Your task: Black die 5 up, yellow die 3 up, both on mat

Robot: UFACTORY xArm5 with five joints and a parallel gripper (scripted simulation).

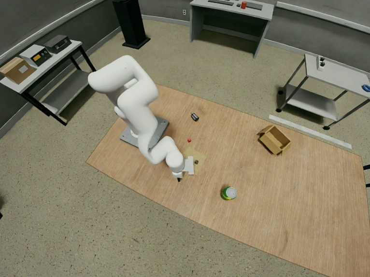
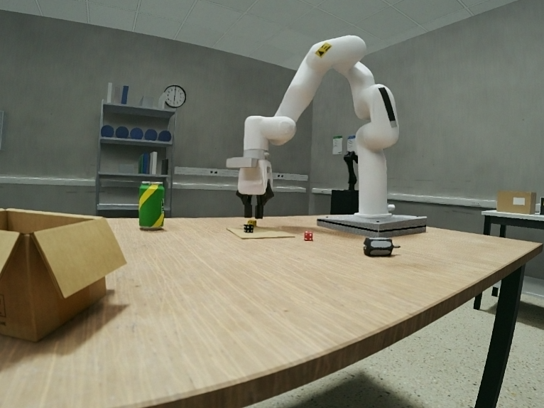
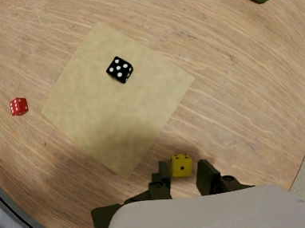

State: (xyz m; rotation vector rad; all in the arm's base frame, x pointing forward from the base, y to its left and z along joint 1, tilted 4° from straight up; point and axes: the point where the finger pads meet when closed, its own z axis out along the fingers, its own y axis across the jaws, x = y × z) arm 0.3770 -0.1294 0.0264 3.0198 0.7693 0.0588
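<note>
My gripper is now 40 mm above the yellow die. From my hand the other things lie so: black die 60 mm ahead, 110 mm to the left, 30 mm below; then tan mat 30 mm ahead, 110 mm to the left, 40 mm below; then red die 40 mm behind, 220 mm to the left, 40 mm below.
</note>
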